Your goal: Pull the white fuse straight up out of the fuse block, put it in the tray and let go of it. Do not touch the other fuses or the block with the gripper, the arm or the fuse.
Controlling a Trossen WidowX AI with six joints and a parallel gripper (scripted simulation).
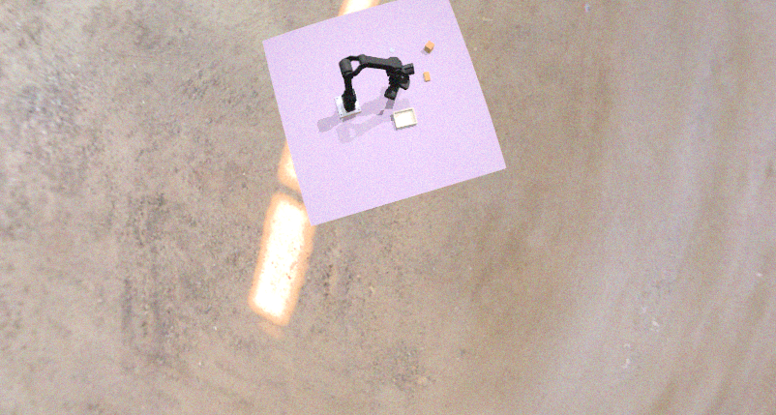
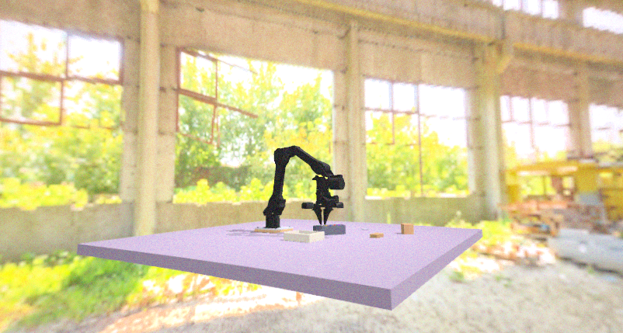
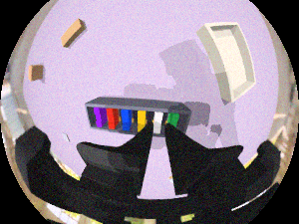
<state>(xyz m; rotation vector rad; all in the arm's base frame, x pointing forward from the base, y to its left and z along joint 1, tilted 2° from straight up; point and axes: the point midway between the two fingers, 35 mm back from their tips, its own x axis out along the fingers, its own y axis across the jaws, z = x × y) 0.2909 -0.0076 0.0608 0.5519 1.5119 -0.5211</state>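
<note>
Right now the white fuse is 20 mm below my gripper tip. Also, from my gripper tip: tray (10 mm ahead, 180 mm to the right, 40 mm below).
</note>
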